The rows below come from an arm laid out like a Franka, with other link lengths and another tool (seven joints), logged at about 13 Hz.
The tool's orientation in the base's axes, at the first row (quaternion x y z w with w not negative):
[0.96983 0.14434 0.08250 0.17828]
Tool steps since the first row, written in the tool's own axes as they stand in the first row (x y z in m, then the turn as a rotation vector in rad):
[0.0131 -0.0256 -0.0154 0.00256 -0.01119 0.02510]
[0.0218 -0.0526 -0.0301 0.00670 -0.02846 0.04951]
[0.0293 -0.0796 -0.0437 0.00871 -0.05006 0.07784]
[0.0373 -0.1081 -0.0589 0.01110 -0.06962 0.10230]
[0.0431 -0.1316 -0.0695 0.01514 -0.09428 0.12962]
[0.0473 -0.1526 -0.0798 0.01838 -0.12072 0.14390]
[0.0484 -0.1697 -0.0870 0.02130 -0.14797 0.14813]
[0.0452 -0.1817 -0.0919 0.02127 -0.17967 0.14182]
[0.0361 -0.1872 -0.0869 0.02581 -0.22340 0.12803]
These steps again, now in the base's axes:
[0.0027 0.0319 0.0062 0.00492 0.00272 -0.02702]
[0.0010 0.0635 0.0107 0.00967 0.01160 -0.05548]
[-0.0015 0.0944 0.0141 0.01215 0.02242 -0.08939]
[-0.0043 0.1272 0.0184 0.01468 0.03279 -0.11893]
[-0.0070 0.1535 0.0202 0.01809 0.04731 -0.15282]
[-0.0104 0.1769 0.0224 0.01755 0.06737 -0.17542]
[-0.0152 0.1948 0.0228 0.01438 0.09129 -0.18908]
[-0.0223 0.2062 0.0226 0.00507 0.12168 -0.19498]
[-0.0312 0.2066 0.0149 -0.00451 0.16665 -0.19792]

